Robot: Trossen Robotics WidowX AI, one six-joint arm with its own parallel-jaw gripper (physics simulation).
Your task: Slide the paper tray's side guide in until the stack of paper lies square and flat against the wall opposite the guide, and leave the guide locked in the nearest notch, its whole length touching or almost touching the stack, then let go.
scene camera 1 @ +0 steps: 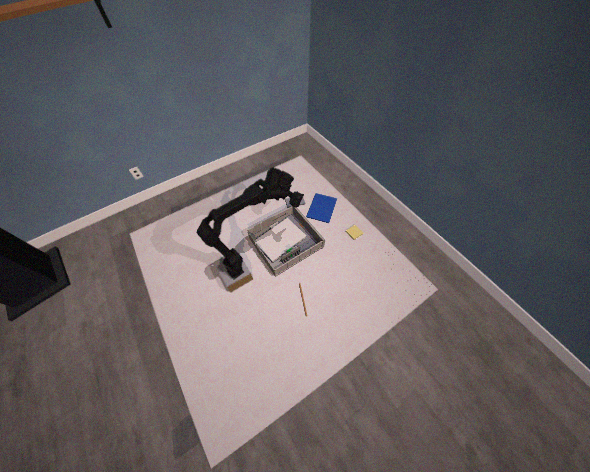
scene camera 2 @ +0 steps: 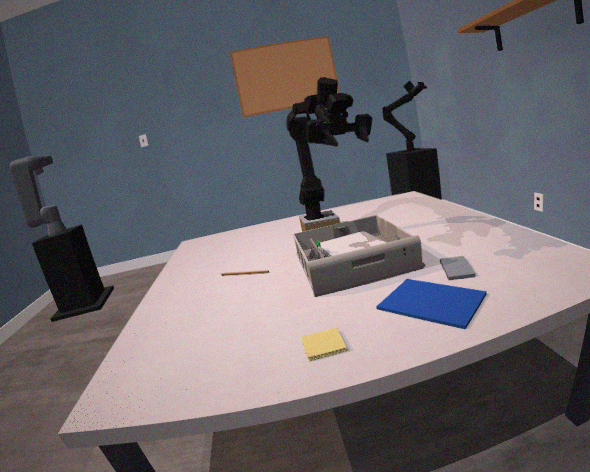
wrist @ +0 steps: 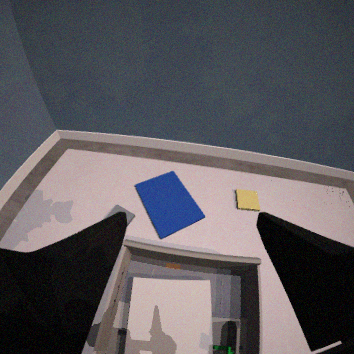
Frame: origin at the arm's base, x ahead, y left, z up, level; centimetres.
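Where they show: gripper, fingertip midpoint: (scene camera 1: 297,190) (scene camera 2: 352,142) (wrist: 192,219); arm's base, origin of the base link: (scene camera 1: 235,271) (scene camera 2: 314,217).
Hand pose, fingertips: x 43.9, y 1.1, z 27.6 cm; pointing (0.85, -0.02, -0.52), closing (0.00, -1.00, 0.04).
Observation:
Each offset is from my fingertips to the top centre of the thing. "*": to the spot under its first point.
The grey paper tray @[dy -1.1, dx -10.3, dz -26.4 cm] (scene camera 1: 300,262) (scene camera 2: 370,267) (wrist: 192,251) stands on the table. The white stack of paper @[dy +1.2, dx -12.2, dz -31.9 cm] (scene camera 1: 280,239) (scene camera 2: 350,243) (wrist: 170,295) lies inside, with shadows across it. In the wrist view a narrow dark strip shows between the stack and the tray's left wall. The side guide, with its green latch @[* dy -9.8, dx -14.7, dz -28.6 cm] (scene camera 1: 289,250) (scene camera 2: 318,244) (wrist: 222,349), is on the stack's other side; whether its whole length touches the stack is too small to tell. My gripper (scene camera 1: 295,201) (scene camera 2: 349,139) (wrist: 192,219) is open and empty, raised high above the tray, clear of the guide.
A blue folder @[dy +3.1, dx +24.3, dz -35.1 cm] (scene camera 1: 322,207) (scene camera 2: 432,303) (wrist: 170,204) and a yellow pad @[dy -23.7, dx +25.1, dz -34.8 cm] (scene camera 1: 354,232) (scene camera 2: 324,343) (wrist: 247,200) lie beyond the tray. A grey flat block @[dy +18.5, dx +14.7, dz -34.9 cm] (scene camera 2: 457,267) (wrist: 131,216) lies near the folder. A brown pencil @[dy -33.1, dx -26.0, dz -35.2 cm] (scene camera 1: 303,300) (scene camera 2: 245,273) lies off the tray's guide side.

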